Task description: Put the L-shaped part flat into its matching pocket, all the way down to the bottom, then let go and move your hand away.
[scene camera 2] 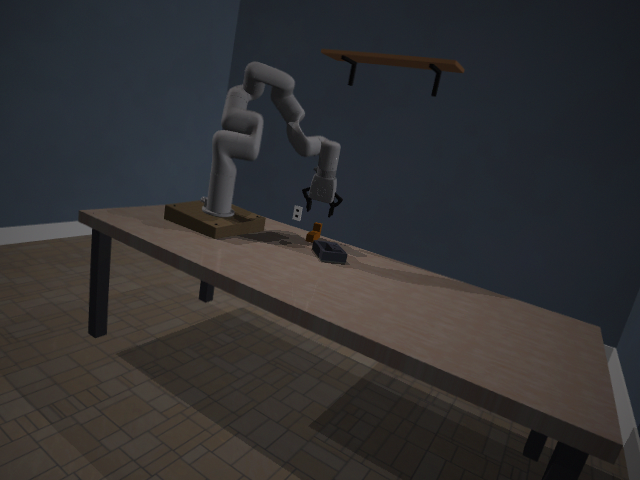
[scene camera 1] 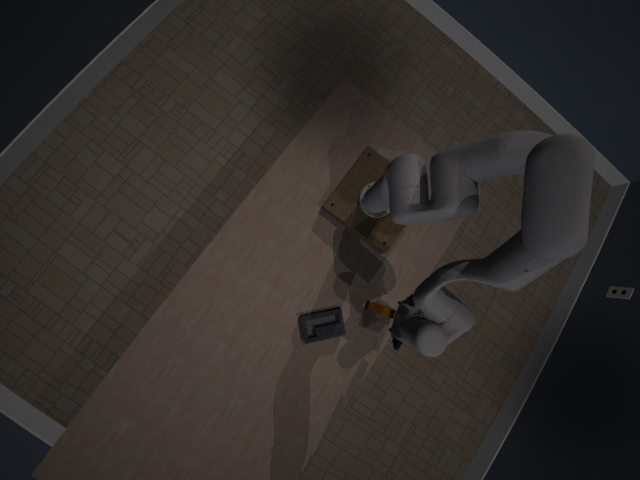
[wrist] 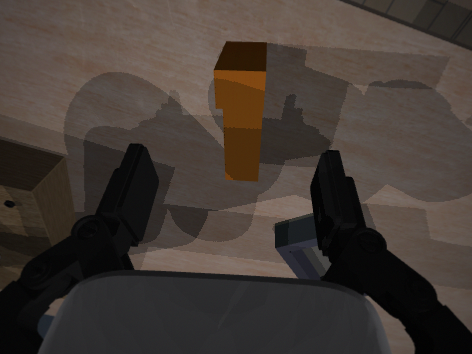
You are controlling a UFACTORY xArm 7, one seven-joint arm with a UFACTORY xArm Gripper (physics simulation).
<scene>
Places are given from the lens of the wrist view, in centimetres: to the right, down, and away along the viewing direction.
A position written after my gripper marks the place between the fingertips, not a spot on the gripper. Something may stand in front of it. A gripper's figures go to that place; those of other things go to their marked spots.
my gripper [wrist: 233, 165]: 0, -1, 14
orange L-shaped part [wrist: 240, 73]: 0, -6, 15
dark block with L-shaped pocket [wrist: 295, 240]: 6, 7, 29
The marked spots on the dark block with L-shaped pocket and the orange L-shaped part are 20 cm apart.
</scene>
